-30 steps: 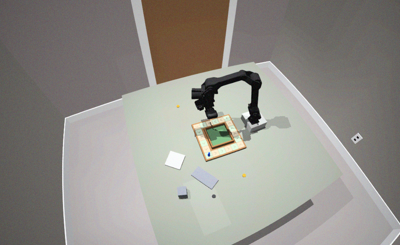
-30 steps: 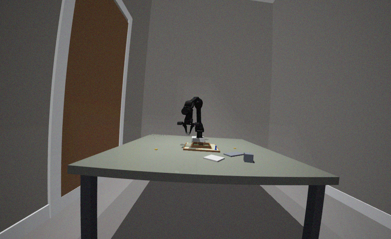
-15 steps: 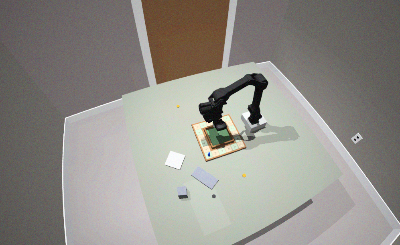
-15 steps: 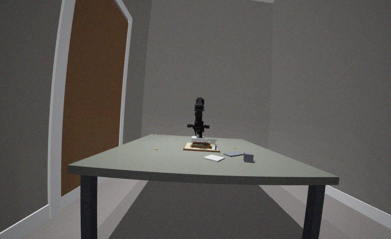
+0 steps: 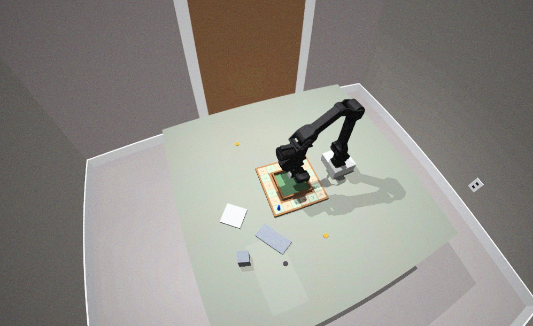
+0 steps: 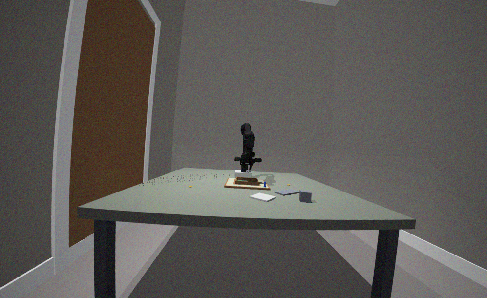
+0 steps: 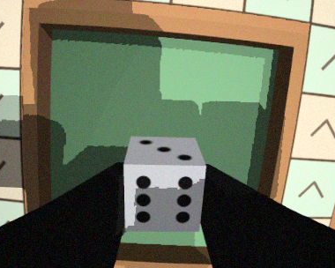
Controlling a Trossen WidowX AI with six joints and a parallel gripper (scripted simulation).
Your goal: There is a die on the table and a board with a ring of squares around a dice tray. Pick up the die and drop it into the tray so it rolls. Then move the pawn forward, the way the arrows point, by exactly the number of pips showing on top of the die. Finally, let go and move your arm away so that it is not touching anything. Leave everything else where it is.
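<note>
Now: gripper tip 11 cm to the right of the blue pawn, 10 cm short of it and 6 cm above it. The rest, counted from my gripper tip: white die (right at my gripper tip); grey-blue card (24 cm to the left, 18 cm ahead, 8 cm below); green dice tray (8 cm below, 1 cm behind).
</note>
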